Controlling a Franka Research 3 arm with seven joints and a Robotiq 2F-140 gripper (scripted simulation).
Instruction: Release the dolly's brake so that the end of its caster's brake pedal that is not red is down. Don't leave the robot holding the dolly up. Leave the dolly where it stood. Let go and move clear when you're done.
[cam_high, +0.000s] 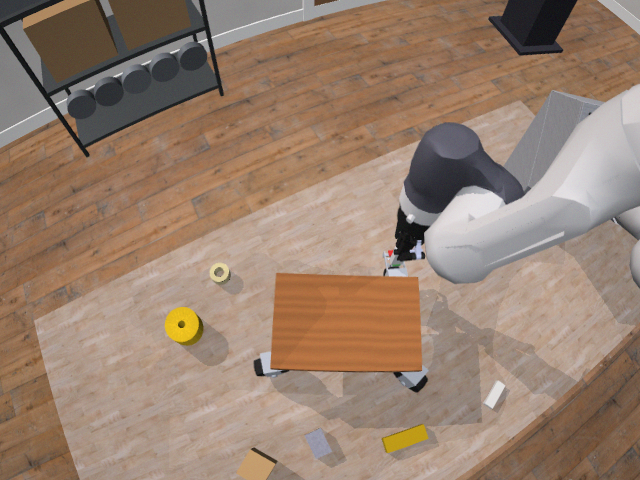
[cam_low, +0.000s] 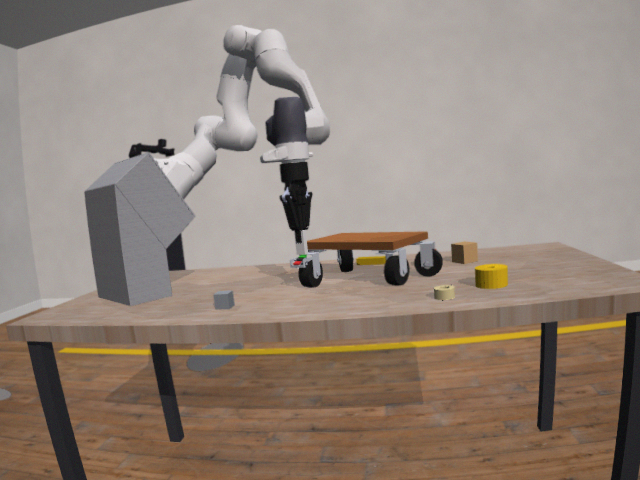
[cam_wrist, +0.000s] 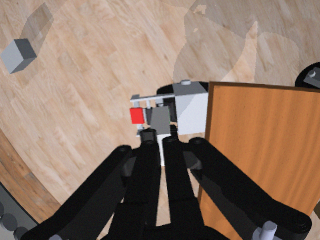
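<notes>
The brake pedal lies 5 cm below my hand and 1 cm to the right of it. From my hand the other things lie so: grey cube: 19 cm to the right, 14 cm behind, 11 cm below; yellow bar: 38 cm to the left, 12 cm below, 9 cm ahead; white block: 36 cm to the left, 15 cm behind, 12 cm below.
</notes>
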